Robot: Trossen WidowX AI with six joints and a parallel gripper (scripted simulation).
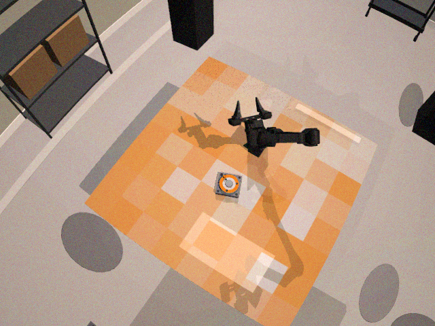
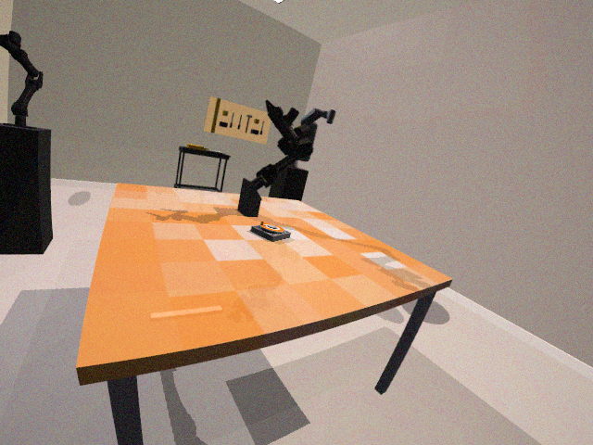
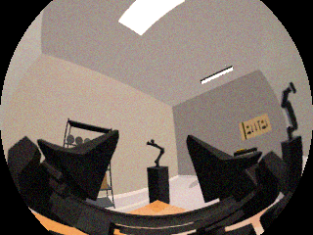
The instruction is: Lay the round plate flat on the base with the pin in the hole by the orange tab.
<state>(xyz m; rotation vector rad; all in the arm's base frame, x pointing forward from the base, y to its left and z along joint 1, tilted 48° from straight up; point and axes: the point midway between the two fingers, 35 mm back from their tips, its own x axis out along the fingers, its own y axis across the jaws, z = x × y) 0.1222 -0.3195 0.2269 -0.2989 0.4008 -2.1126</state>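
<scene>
Now: the round plate 51 cm below my gripper tip, 18 cm ahead of it and 2 cm to the left of it. Round my gripper tip: square grey base 53 cm below, 19 cm ahead, 4 cm to the left.
</scene>
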